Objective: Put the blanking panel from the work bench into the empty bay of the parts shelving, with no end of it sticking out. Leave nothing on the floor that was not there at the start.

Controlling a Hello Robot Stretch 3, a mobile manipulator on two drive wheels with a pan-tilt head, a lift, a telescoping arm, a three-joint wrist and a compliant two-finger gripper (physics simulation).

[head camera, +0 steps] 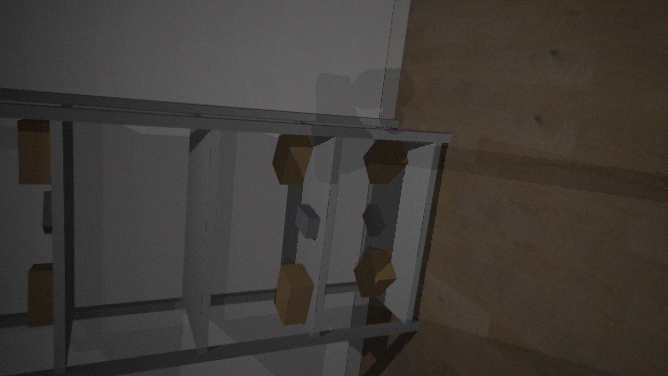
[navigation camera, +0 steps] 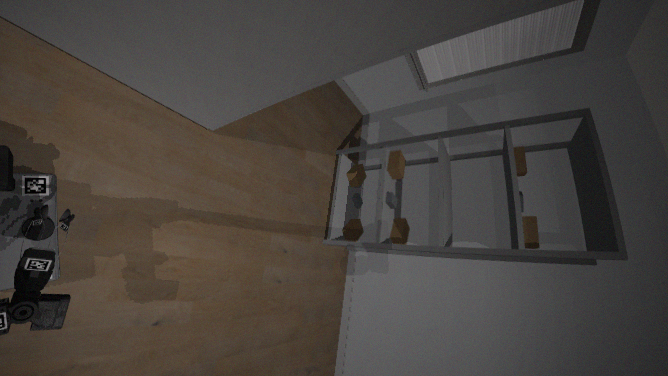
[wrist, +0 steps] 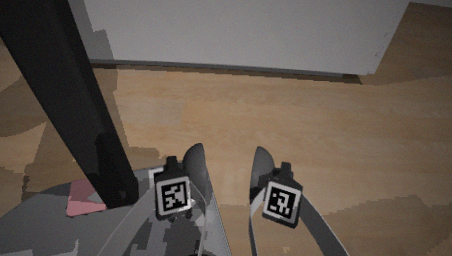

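Pixels of known places: gripper, between the fingertips: [navigation camera: 57,207] [wrist: 228,164]; robot's base, origin of its link: [navigation camera: 38,226].
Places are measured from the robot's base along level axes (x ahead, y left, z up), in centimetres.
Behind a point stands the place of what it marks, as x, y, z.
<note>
The grey parts shelving [head camera: 250,126] @(164.4, -34.0, 85.9) [navigation camera: 595,200] @(191.2, -7.2, 187.3) shows sideways in the head view and at the right of the navigation view. Its bay with no boxes lies above one inner shelf board [head camera: 197,240] @(193.8, 4.9, 99.1) [navigation camera: 445,200] @(184.5, -2.8, 99.1) and below another shelf board [head camera: 63,225] @(175.9, -1.9, 141.8) [navigation camera: 510,190] @(193.9, 1.7, 141.6). My gripper [wrist: 228,164] @(4.5, 5.9, 28.2) [navigation camera: 54,215] @(4.5, 5.9, 28.2) is open, with nothing between its fingers. It is over the edge of my base, well away from the shelving. The blanking panel does not show in these views, and I cannot identify the work bench.
Brown boxes [head camera: 295,295] [navigation camera: 531,232] and grey blocks [head camera: 308,221] @(182.0, -1.1, 58.3) stand in the other bays. A large pale grey block [navigation camera: 200,60] @(37.4, 53.4, 49.1) [wrist: 240,35] @(24.1, 58.0, 14.3) stands beside the wood floor [head camera: 550,225] @(117.5, 2.6, 0.0) [navigation camera: 225,200] @(75.0, 6.1, 0.0). A blind-covered window [navigation camera: 500,45] @(219.9, 119.5, 149.6) is on the wall behind.
</note>
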